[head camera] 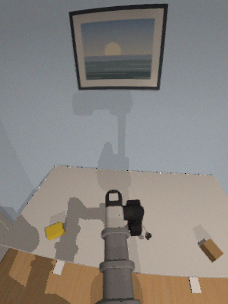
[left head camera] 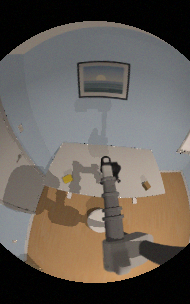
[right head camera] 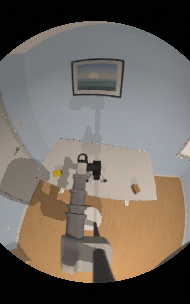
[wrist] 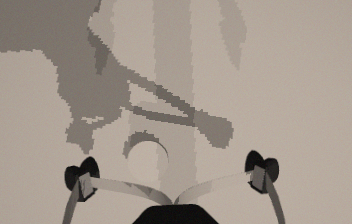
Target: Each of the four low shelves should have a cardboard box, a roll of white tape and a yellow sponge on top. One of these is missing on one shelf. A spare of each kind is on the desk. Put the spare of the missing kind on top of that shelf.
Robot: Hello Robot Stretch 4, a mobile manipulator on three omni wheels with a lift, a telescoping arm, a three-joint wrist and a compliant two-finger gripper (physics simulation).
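Frame: origin at the robot's base, x down, y ahead, z right, level; centimetres.
Where they show: gripper, fingertip midpoint: (head camera: 131, 238) (right head camera: 95, 180) (wrist: 172, 168); robot's base, origin of the base link: (left head camera: 99, 219) (right head camera: 88, 217).
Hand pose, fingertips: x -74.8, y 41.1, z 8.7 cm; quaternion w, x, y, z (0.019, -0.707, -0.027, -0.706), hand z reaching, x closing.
Observation:
Each offset is from my fingertips to the top centre of the thing. Level surfaces: height alone.
The spare roll of white tape {dz -3.0, dx +3.2, dy +0.4 cm} (wrist: 148, 161) is a pale disc on the desk {dx +5.6 cm} (head camera: 175, 200) (left head camera: 137, 162) (right head camera: 130, 162) (wrist: 305, 100) in the wrist view. My gripper (wrist: 172, 168) is open above the desk. Its fingertips stand wide apart, and the tape shows between them, left of the middle; nothing is held. The arm hides the tape in the head camera view. The yellow sponge {dz -44.9, dx +1.1, dy +7.3 cm} (head camera: 55, 230) (left head camera: 67, 178) (right head camera: 57, 173) lies near the desk's front left. The cardboard box {dz +42.6, dx +0.6, dy -9.5 cm} (head camera: 212, 250) (left head camera: 146, 185) (right head camera: 135, 189) lies near its front right. The low shelves do not show.
A framed picture (head camera: 118, 47) (left head camera: 103, 80) (right head camera: 97, 77) hangs on the wall behind the desk. A round white object (left head camera: 96, 220) (right head camera: 93, 218) stands in front of the desk, partly behind the arm. Small white pieces (head camera: 59, 267) (head camera: 195, 285) show at the desk's front edge.

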